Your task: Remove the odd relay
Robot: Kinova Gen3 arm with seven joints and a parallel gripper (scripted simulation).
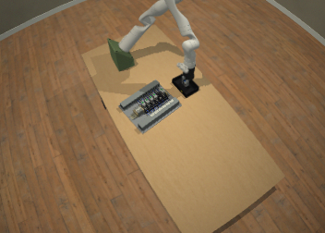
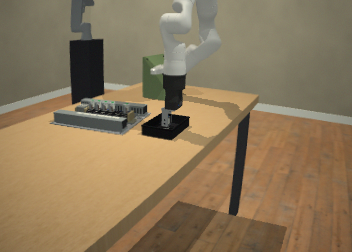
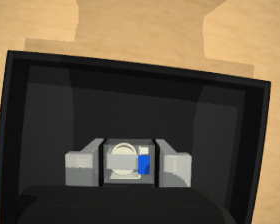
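My hand is 20 mm above the black parts tray. From my hand the other things lie so: grey relay panel (280 mm to the right, 20 mm behind, 10 mm below).
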